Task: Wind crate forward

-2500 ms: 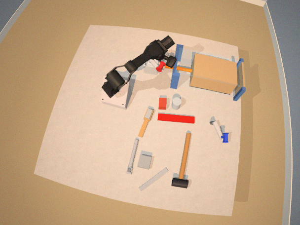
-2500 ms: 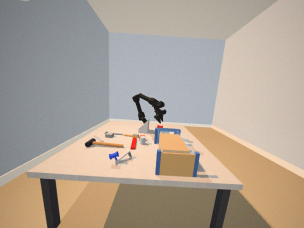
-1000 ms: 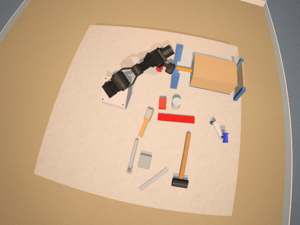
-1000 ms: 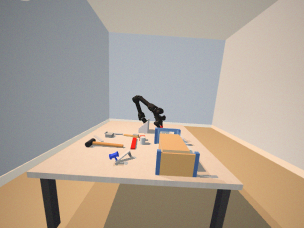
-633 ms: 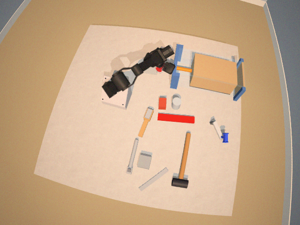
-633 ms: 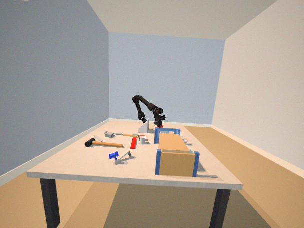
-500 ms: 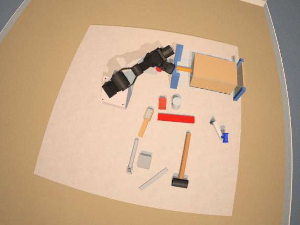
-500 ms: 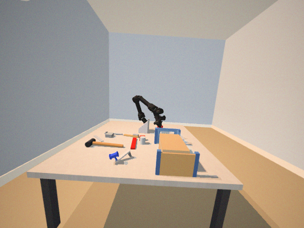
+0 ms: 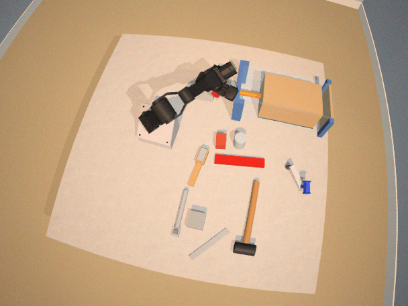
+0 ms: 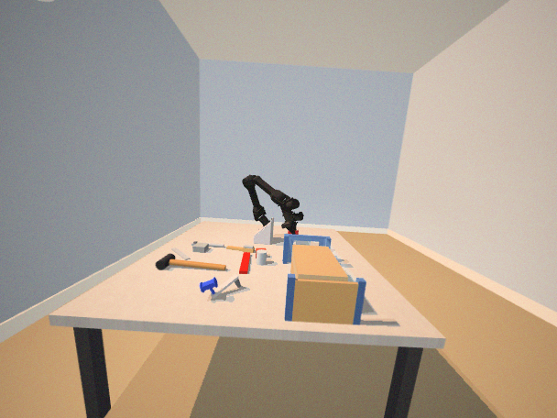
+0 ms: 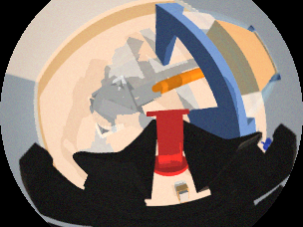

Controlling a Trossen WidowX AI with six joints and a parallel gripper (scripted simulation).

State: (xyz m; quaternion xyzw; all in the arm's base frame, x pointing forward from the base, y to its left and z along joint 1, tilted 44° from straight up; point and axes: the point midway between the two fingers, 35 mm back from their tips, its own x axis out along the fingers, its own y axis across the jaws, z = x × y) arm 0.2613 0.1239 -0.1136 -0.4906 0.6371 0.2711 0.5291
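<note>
My gripper tip is 9 cm short of the blue frame, 5 cm to the right of it and 3 cm above it. From my gripper tip the other things lie so: winch: 10 cm below, 9 cm behind, 5 cm to the left; then red knob: 1 cm to the right, 1 cm behind; then red bar: 29 cm to the right, 13 cm below, 13 cm ahead.
</note>
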